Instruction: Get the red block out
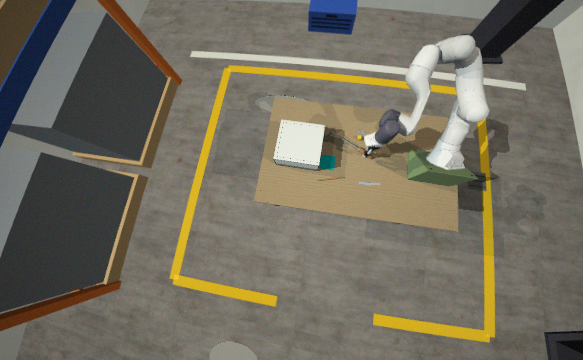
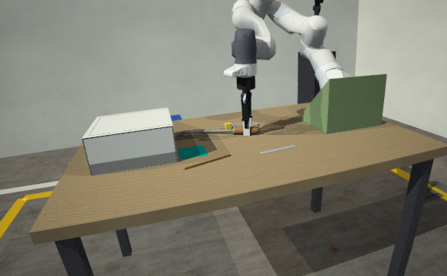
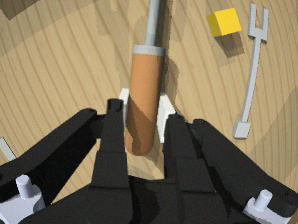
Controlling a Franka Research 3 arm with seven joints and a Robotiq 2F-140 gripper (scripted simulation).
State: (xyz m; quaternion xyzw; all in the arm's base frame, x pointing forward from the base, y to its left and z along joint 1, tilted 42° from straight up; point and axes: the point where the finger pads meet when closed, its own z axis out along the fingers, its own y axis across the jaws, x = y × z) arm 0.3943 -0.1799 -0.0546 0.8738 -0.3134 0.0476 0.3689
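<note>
Now: hand 40 mm short of the yellow cube, 120 mm to the left of it and 20 mm above it. Round my hand: hook tool: 130 mm ahead, 50 mm to the right, 20 mm below; flat grey bar: 10 mm behind, 210 mm to the left, 30 mm below; grey fork-like tool: 40 mm behind, 140 mm to the right, 30 mm below.
</note>
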